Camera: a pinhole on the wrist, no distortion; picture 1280 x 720 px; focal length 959.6 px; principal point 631.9 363.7 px. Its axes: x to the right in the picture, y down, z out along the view. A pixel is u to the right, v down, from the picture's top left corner.
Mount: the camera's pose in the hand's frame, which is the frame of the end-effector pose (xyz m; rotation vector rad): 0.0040 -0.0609 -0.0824 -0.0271 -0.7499 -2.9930
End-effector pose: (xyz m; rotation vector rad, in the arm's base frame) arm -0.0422 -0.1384 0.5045 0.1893 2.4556 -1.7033
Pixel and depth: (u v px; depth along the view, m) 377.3 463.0 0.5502
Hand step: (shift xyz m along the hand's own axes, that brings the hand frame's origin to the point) 0.1549 0.1557 0.4251
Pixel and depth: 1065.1 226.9 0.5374
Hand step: -0.2408 0.2479 0.3629
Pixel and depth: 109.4 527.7 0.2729
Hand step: 0.1560 0.0342 0.1756
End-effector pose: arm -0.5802 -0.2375 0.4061 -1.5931 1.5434 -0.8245
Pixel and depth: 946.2 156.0 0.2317
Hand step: -0.0739 0.0887 0.1006
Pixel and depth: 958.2 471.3 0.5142
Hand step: -0.1654 0.1221 0.4035
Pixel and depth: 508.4 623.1 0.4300
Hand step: 0.0675 0.0423 0.3498
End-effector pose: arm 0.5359 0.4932 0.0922 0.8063 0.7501 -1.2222
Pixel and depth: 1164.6 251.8 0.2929
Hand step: -0.1593 0.0992 0.1648
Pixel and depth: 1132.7 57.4 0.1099
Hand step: -0.0549 0.0189 -0.0002
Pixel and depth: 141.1 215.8 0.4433
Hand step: 0.2279 0.2196 0.2694
